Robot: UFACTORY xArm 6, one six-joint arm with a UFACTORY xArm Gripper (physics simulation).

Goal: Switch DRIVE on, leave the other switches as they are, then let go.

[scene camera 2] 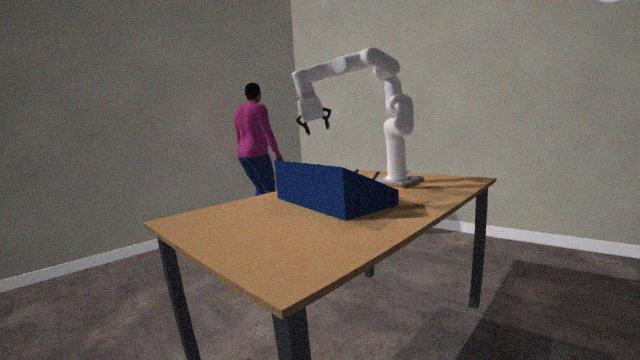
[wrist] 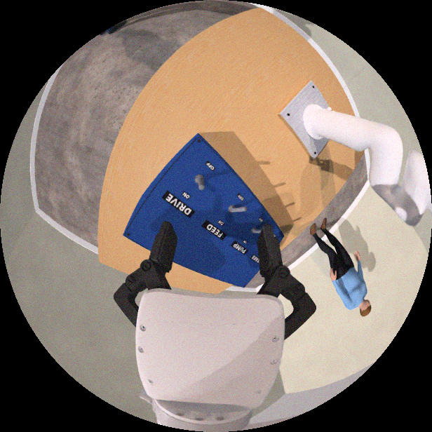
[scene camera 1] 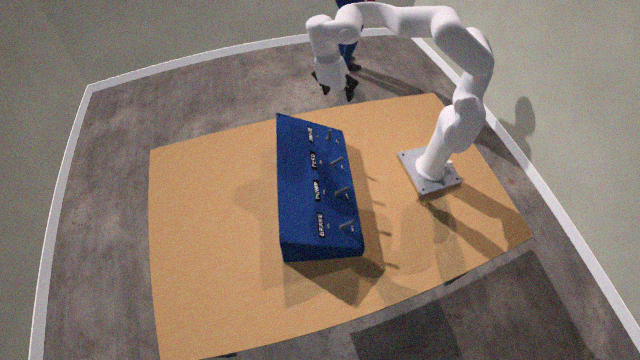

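Seen in the pictures: gripper, fingertip midpoint: [scene camera 2: 318, 131] [scene camera 1: 339, 95]; arm's base at its link origin: [scene camera 2: 397, 178] [scene camera 1: 430, 168].
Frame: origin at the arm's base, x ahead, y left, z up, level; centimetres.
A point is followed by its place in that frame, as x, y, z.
Note:
The blue switch panel [scene camera 1: 295, 200] {56.4, 8.9, 13.1} [scene camera 2: 310, 185] {60.5, 2.1, 7.3} [wrist: 200, 260] sits on the table. Its DRIVE lever [scene camera 1: 328, 135] {38.5, -17.0, 9.4} [wrist: 200, 183] leans toward the ON mark. The FEED lever [scene camera 1: 337, 161] {38.8, -4.9, 9.2} [wrist: 238, 208], the PUMP lever [scene camera 1: 341, 192] {41.1, 7.1, 8.8} [wrist: 257, 231] and the BRAKE lever [scene camera 1: 346, 226] {43.2, 18.9, 8.8} lean the other way, toward OFF. In the wrist view the right finger hides the BRAKE lever. My gripper [scene camera 1: 338, 95] {35.5, -18.7, 26.6} [scene camera 2: 317, 130] {35.5, -18.7, 26.6} [wrist: 216, 231] is wide open and empty. It hangs well above the DRIVE end of the panel, apart from every lever.
The wooden table [scene camera 1: 200, 300] {93.1, 29.4, -2.1} [scene camera 2: 240, 240] {95.6, 10.2, -2.1} [wrist: 165, 100] carries the panel and the arm's base plate [scene camera 1: 440, 187] {-0.1, 9.5, 0.0} [wrist: 295, 107]. A person in a pink top [scene camera 2: 252, 130] stands beyond the table. A person in a light blue top [wrist: 351, 287] shows in the wrist view.

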